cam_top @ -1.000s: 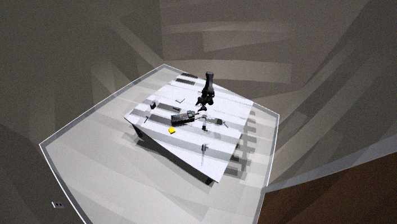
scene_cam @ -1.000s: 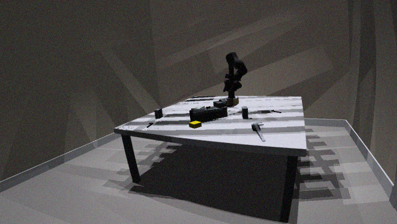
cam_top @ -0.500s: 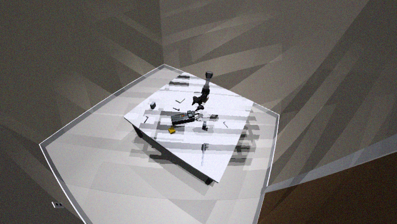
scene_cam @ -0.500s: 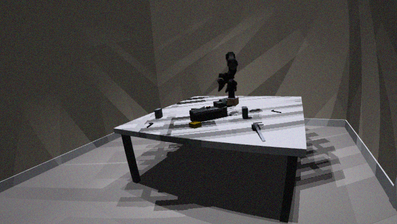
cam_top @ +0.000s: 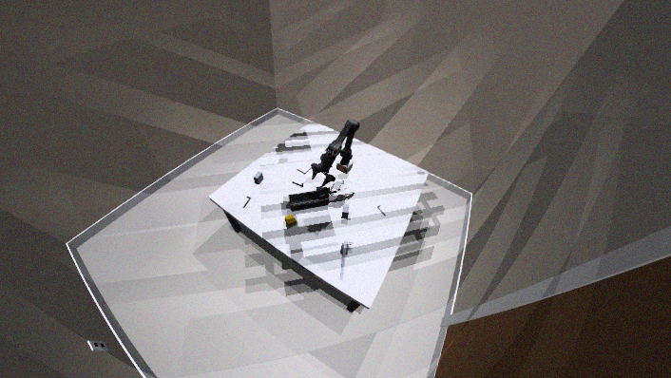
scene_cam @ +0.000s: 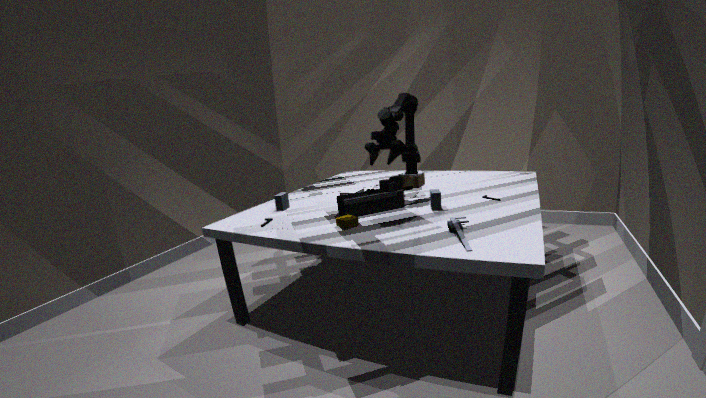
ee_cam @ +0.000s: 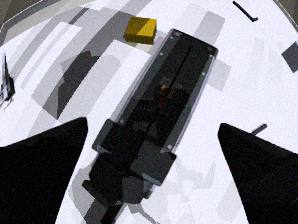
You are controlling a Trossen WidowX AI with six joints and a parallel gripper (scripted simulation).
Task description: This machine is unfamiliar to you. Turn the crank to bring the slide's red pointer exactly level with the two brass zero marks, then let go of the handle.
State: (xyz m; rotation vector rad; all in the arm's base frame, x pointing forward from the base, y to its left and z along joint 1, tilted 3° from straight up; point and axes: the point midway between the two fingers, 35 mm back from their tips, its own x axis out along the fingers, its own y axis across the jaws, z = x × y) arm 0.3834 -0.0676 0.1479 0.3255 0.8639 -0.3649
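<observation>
Now: the dark crank handle 70 mm behind my gripper tip, 100 mm to the left of it and 120 mm below it. Also, from my gripper tip: yellow block (230 mm ahead, 80 mm to the right, 170 mm below); then red pointer (40 mm ahead, 30 mm to the right, 100 mm below).
</observation>
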